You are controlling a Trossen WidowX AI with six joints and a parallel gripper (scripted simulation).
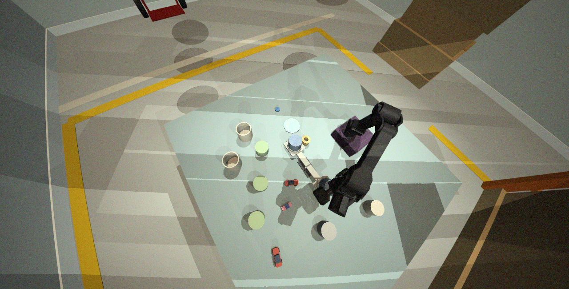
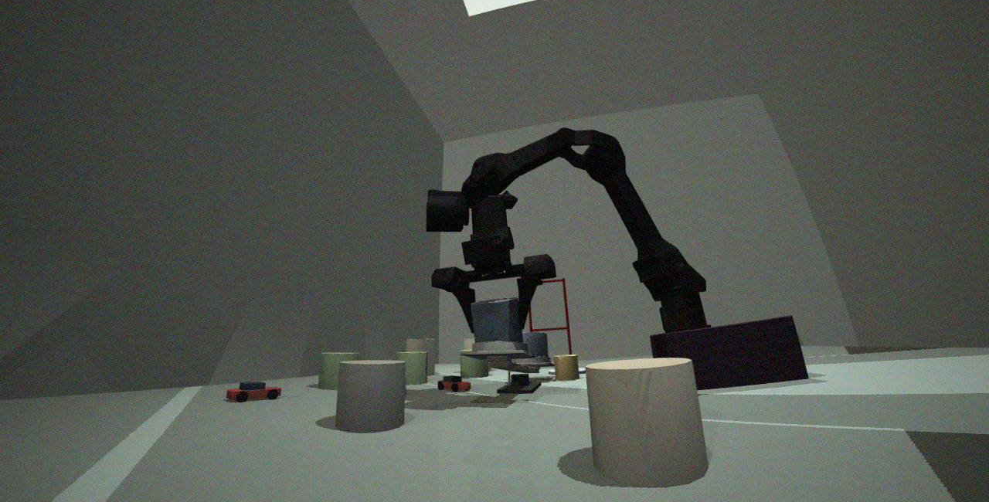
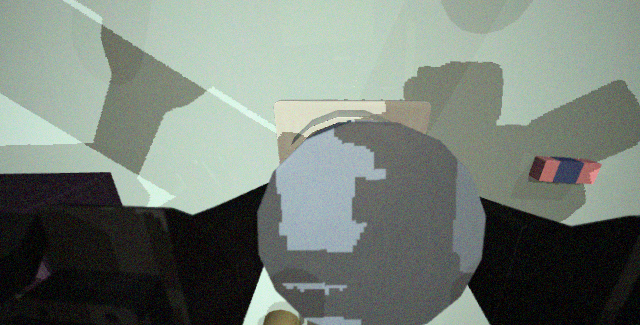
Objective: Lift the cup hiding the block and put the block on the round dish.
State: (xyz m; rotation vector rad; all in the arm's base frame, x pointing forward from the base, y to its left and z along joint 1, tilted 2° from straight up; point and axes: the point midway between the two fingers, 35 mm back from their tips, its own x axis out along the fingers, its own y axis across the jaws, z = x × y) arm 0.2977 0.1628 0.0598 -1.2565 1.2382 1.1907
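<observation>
The pale grey block is 20 mm below my gripper tip and 10 mm to the right of it. Round my gripper tip: pale round dish (390 mm to the right, 100 mm below, 60 mm behind); then pink-and-blue block (200 mm ahead, 90 mm below, 20 mm to the right); then yellow tape roll (260 mm to the right, 80 mm below, 70 mm behind).
</observation>
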